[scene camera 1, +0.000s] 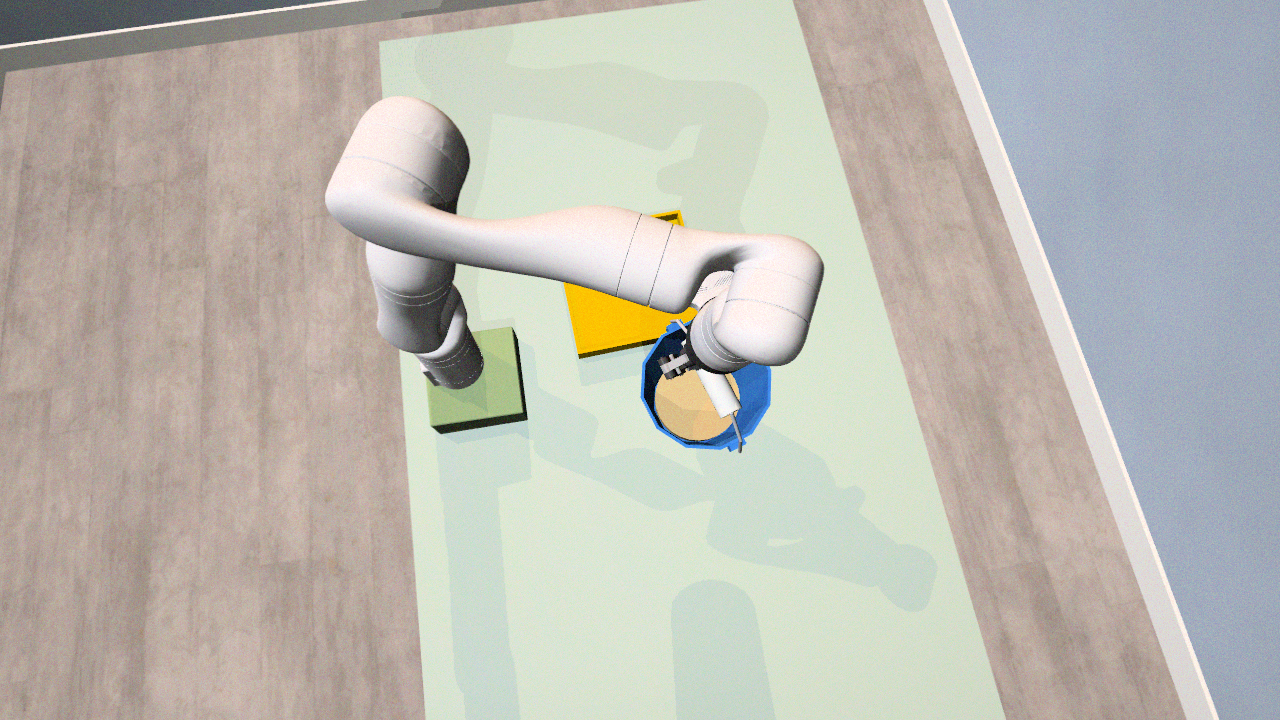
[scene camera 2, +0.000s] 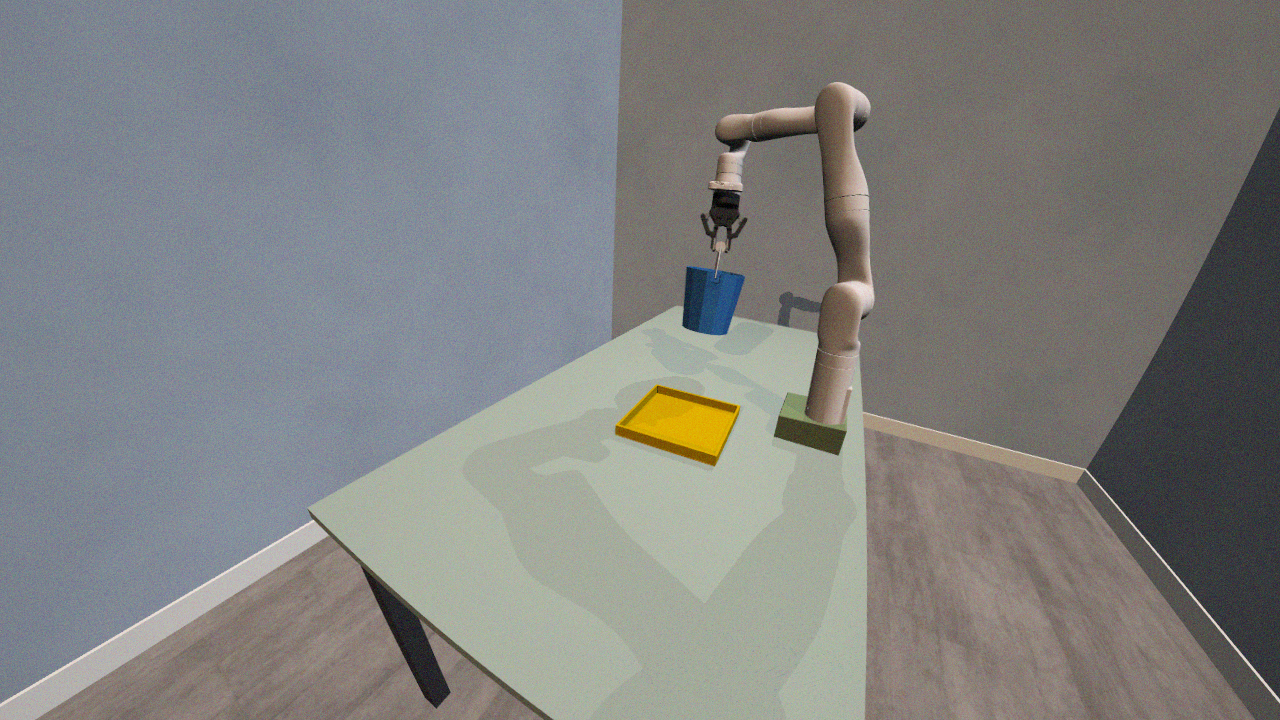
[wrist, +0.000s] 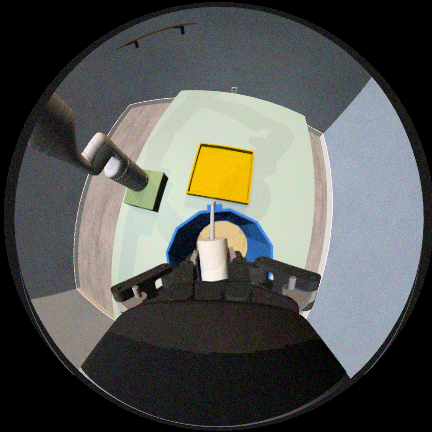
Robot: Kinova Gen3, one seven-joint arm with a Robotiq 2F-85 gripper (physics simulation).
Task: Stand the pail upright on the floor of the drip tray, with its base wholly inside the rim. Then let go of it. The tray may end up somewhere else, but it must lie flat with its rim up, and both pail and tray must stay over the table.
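Where they show: gripper, between the fingertips: (scene camera 2: 719, 252) (wrist: 213, 256); arm's base, origin of its link: (scene camera 1: 457, 363) (scene camera 2: 823, 415) (wrist: 138, 180).
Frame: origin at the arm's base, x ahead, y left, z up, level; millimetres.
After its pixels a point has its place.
The blue pail (scene camera 1: 757, 394) {x 437, y -232, z 226 mm} (scene camera 2: 711, 304) {x 345, y -127, z 199 mm} (wrist: 261, 245) {x 437, y -177, z 244 mm} hangs roughly upright in the air above the table, its tan inner bottom showing from above. My gripper (scene camera 2: 720, 245) {x 353, y -192, z 338 mm} (wrist: 213, 256) {x 353, y -192, z 338 mm} is shut on the white grip (scene camera 1: 720, 396) {x 361, y -254, z 359 mm} of the pail's wire handle, above the pail's rim. In scene camera 1 the arm hides part of the fingers. The yellow drip tray (scene camera 1: 617, 329) {x 291, y 17, z -62 mm} (scene camera 2: 680, 424) {x 337, y 108, z -62 mm} (wrist: 222, 175) {x 343, y 80, z -62 mm} lies flat on the table, rim up, beside the pail and not under it. The arm covers part of the tray in scene camera 1.
The arm's base stands on a green block (scene camera 1: 496, 394) {x 55, y -69, z -5 mm} (scene camera 2: 810, 434) {x 25, y 54, z -30 mm} (wrist: 153, 197) {x 89, y -63, z -7 mm} near one long edge of the pale green table (scene camera 1: 581, 582) {x 124, y -407, z -66 mm} (scene camera 2: 429, 510) {x 656, y 603, z -66 mm}. A blue wall (scene camera 2: 358, 223) rises beyond the opposite long side. Arm shadows cross the table top.
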